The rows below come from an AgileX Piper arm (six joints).
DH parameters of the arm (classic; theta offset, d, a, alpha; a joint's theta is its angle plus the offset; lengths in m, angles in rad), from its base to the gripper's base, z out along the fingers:
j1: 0 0.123 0 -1.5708
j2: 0.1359 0 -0.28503 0
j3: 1.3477 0 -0.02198 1.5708
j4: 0 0.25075 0 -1.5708
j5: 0 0 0 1.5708
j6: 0 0.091 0 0
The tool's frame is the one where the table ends.
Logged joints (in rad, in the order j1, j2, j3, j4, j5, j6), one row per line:
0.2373, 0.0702, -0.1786, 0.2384, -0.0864, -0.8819
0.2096, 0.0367, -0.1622, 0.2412, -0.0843, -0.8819
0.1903, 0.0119, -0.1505, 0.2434, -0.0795, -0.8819
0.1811, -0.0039, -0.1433, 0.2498, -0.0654, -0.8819
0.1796, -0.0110, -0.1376, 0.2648, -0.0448, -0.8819
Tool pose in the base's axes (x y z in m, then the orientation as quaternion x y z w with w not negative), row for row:
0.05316, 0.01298, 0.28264, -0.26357, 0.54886, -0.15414, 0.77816
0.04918, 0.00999, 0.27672, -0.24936, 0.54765, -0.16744, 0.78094
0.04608, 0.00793, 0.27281, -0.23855, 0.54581, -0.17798, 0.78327
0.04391, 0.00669, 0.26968, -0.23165, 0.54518, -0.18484, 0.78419
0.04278, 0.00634, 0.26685, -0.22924, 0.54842, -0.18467, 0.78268
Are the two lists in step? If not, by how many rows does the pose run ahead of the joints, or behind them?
The pose runs 1 row behind the joints: the pose in row i belongs to the joints in row i - 1.
